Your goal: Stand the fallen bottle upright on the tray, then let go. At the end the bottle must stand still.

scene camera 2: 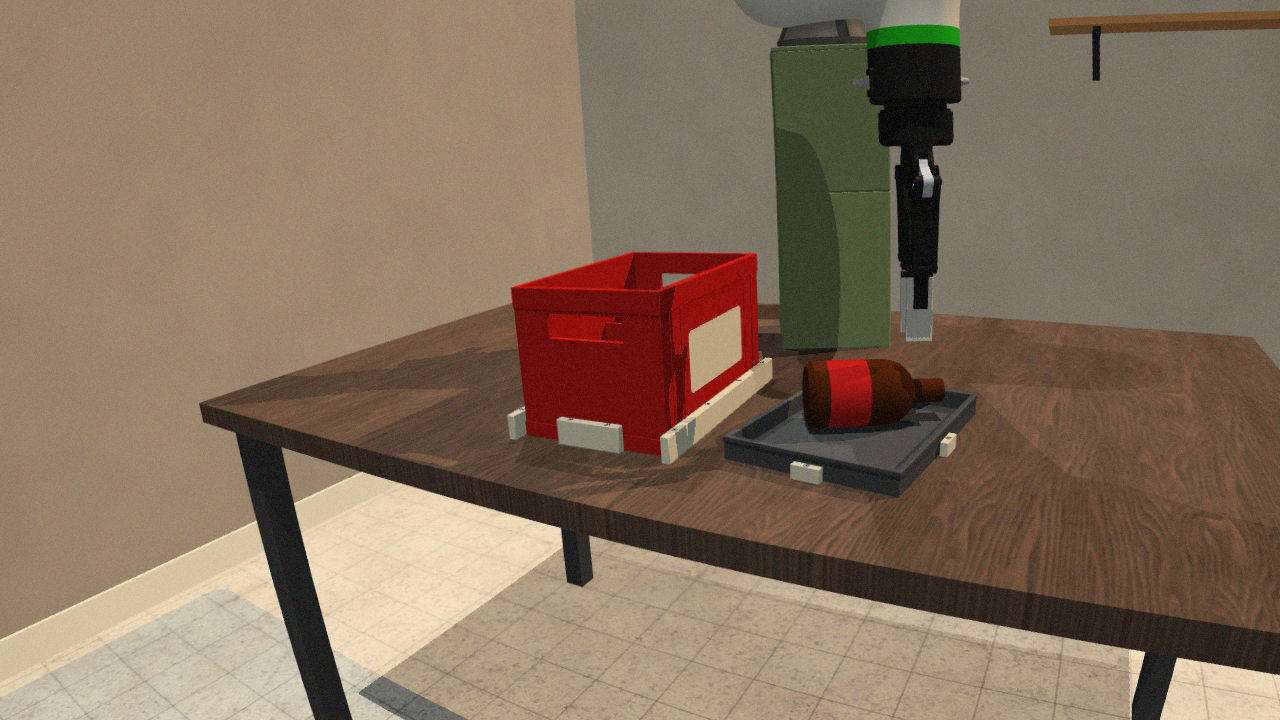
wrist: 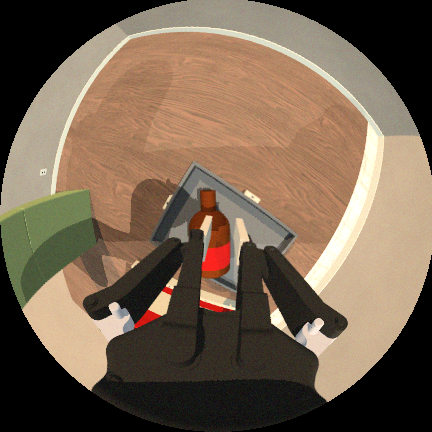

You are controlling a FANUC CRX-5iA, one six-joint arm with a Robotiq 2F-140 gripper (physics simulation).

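Where they show: gripper, fingertip midpoint: [scene camera 2: 915, 335] [wrist: 222, 226]; arm's base, link origin: [scene camera 2: 824, 48].
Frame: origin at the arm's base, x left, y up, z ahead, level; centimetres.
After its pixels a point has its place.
Observation:
The brown bottle [scene camera 2: 890, 394] {x 22.3, y -41.5, z 40.1 cm} [wrist: 217, 257] {x 17.9, y -39.0, z 40.5 cm} with a red label lies on its side on the dark grey tray [scene camera 2: 859, 478] {x 23.7, y -45.4, z 53.4 cm} [wrist: 260, 227] {x 24.6, y -46.0, z 46.3 cm}. Its neck points to the right in the scene view and away from the gripper's base in the wrist view. My gripper [scene camera 2: 917, 324] {x 24.2, y -35.4, z 37.9 cm} [wrist: 222, 226] {x 24.2, y -35.4, z 37.9 cm} points straight down above the neck side of the tray, apart from the bottle. Its fingers stand a little apart with nothing between them. In the wrist view one finger hides part of the bottle's shoulder and label.
A red crate [scene camera 2: 590, 385] {x -5.9, y -39.6, z 55.3 cm} [wrist: 147, 318] {x 0.9, y -32.2, z 34.8 cm} stands beside the tray, with a pale rail [scene camera 2: 720, 407] {x 3.0, y -44.7, z 43.0 cm} along its tray side. Small pale blocks sit at the tray's edges. A green pedestal [scene camera 2: 832, 259] {x 2.6, y -32.6, z 6.5 cm} [wrist: 65, 220] {x 5.1, y -36.1, z 5.4 cm} stands behind. A wall shelf [scene camera 2: 1163, 22] is high at the right.

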